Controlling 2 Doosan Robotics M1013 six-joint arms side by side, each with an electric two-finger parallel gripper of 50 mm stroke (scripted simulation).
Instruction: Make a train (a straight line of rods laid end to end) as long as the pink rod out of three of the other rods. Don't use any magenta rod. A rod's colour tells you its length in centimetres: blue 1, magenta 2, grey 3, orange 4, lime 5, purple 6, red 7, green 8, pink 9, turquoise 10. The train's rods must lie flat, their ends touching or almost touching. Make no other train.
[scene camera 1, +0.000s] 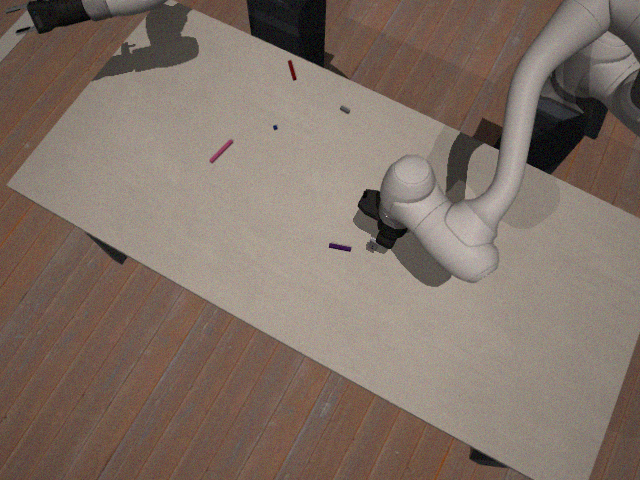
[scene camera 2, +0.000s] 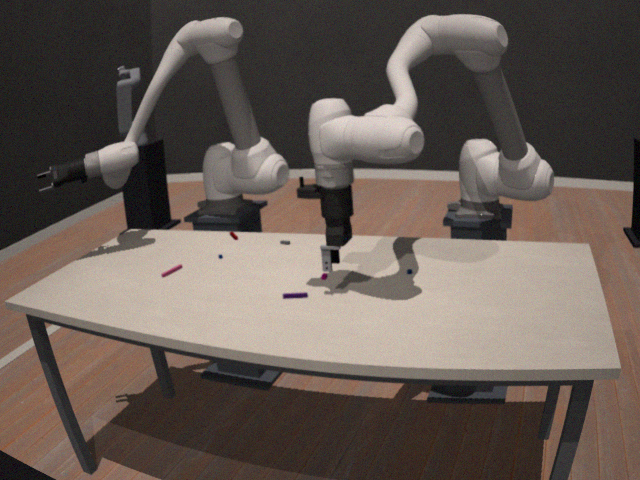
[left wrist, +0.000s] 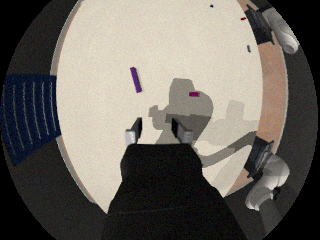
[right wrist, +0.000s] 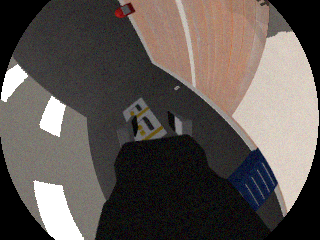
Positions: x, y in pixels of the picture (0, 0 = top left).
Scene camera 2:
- my left gripper: 331, 267
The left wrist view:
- my left gripper: 157, 123
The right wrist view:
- my right gripper: 152, 119
